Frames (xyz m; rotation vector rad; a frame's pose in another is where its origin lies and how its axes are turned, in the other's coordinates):
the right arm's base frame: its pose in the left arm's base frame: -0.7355 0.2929 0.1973 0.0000 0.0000 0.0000
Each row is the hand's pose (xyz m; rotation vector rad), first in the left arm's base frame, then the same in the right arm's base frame.
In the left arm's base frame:
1: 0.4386 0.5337 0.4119 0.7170 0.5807 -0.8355
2: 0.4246 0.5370 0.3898 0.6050 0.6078 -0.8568
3: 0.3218 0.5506 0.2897 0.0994 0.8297 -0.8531
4: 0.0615 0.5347 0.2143 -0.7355 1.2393 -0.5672
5: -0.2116 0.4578 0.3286 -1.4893 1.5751 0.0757
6: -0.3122 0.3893 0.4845 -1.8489 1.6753 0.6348
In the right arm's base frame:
1: 1.1741 0.2408 0.2146 0.7170 0.5807 -0.8355
2: 1.1601 0.2441 0.1925 0.6050 0.6078 -0.8568
3: 1.0573 0.2577 0.0924 0.0994 0.8297 -0.8531
4: 0.7970 0.2418 0.0170 -0.7355 1.2393 -0.5672
5: 0.5239 0.1649 0.1313 -1.4893 1.5751 0.0757
6: 0.4233 0.0964 0.2872 -1.8489 1.6753 0.6348

